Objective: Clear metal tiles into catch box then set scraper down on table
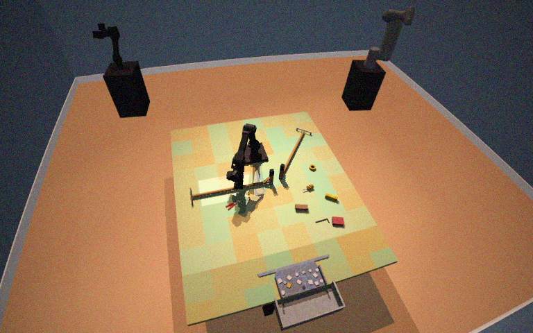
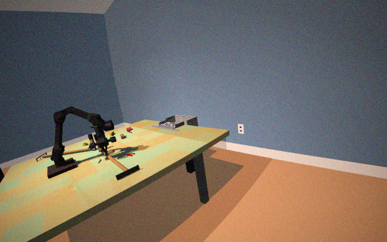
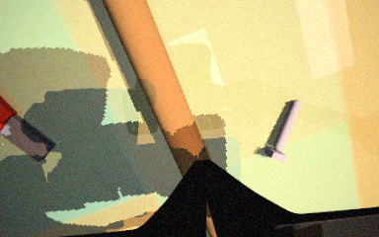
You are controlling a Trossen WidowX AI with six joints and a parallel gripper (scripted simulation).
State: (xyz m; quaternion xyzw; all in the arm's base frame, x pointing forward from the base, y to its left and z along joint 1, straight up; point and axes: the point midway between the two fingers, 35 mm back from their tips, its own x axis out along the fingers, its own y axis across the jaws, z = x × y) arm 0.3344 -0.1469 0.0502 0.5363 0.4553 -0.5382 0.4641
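My gripper tip is now 5 cm to the left of the long scraper, 2 cm below it and 1 cm short of it. The rest, counted from my gripper tip: yellow ring: 59 cm to the left, 13 cm behind, 3 cm below; then orange screwdriver: 51 cm to the left, 6 cm ahead, 2 cm below; then brown block: 41 cm to the left, 22 cm ahead, 3 cm below.
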